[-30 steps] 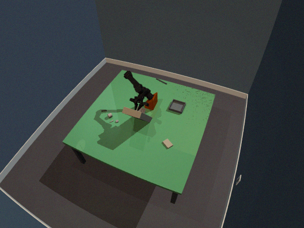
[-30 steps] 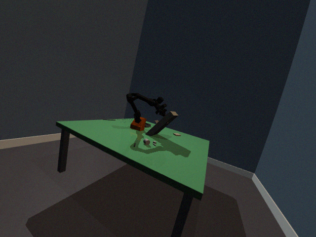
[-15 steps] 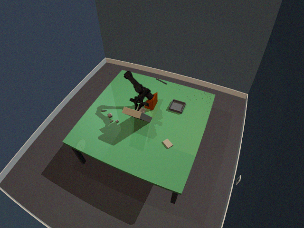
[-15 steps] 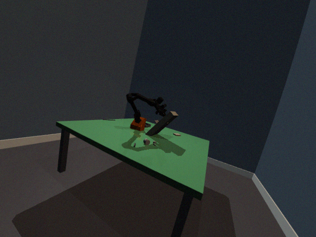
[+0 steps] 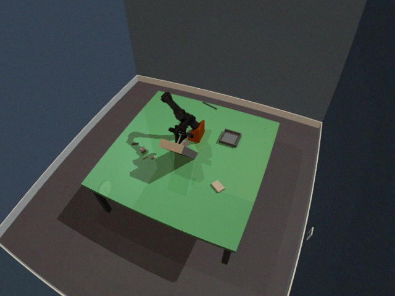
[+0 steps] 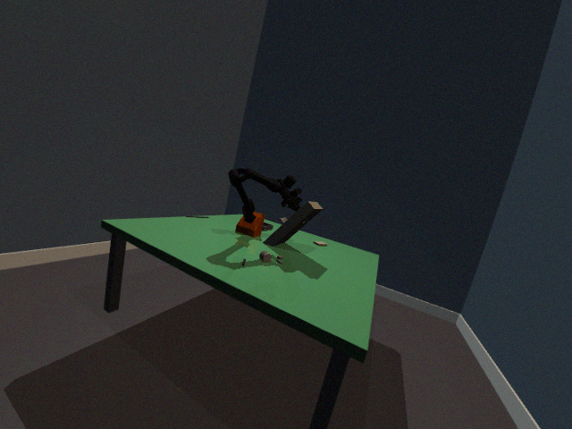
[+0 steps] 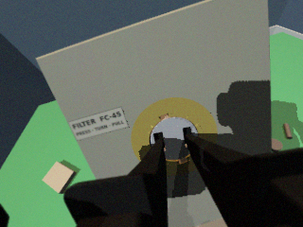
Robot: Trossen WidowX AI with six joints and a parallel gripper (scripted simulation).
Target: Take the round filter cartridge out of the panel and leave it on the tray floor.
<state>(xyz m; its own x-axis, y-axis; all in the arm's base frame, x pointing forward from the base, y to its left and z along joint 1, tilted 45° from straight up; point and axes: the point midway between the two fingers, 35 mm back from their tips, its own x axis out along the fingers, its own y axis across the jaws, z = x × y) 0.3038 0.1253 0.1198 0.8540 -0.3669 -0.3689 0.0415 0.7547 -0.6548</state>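
Right now the round filter cartridge is 2 cm ahead of my gripper tip and 1 cm below it. Also, from my gripper tip: tan service panel: 8 cm below, 3 cm behind; then grey tray: 41 cm behind, 28 cm to the left, 23 cm below; then tan block: 36 cm to the left, 23 cm below, 8 cm ahead.
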